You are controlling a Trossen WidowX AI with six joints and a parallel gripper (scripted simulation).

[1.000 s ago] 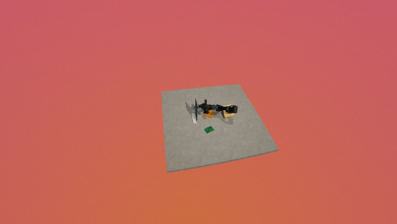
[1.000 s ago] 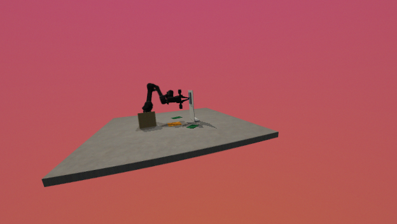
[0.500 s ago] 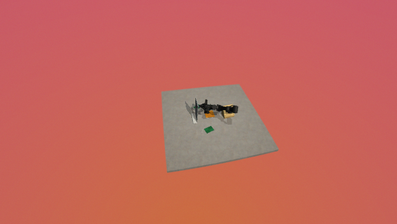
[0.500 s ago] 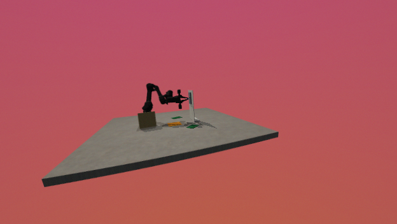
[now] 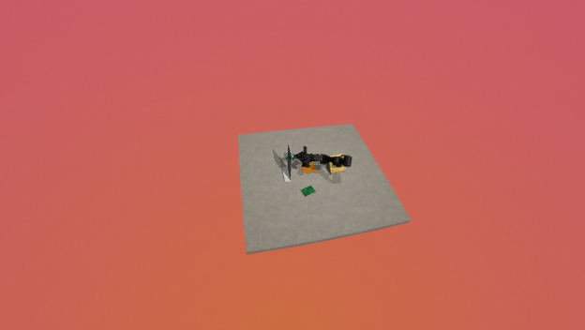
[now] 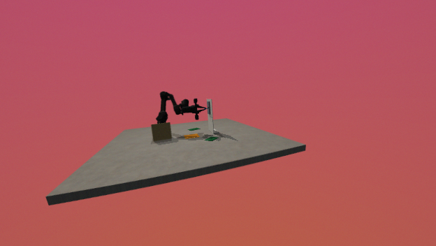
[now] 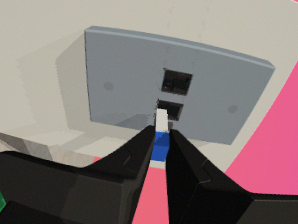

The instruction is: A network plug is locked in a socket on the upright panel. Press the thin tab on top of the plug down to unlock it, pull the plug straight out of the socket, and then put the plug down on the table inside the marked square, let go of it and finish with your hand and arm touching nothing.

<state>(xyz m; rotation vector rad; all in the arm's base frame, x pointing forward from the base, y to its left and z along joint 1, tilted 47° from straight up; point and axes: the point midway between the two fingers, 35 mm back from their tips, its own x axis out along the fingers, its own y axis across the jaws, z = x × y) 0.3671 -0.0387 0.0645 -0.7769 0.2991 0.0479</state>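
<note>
Now: the orange square 15 cm behind my gripper tip, 6 cm to the right of it and 22 cm below it. Round my gripper tip: network plug right at my gripper tip; then upright panel 4 cm ahead, 1 cm to the left, 8 cm below.
</note>
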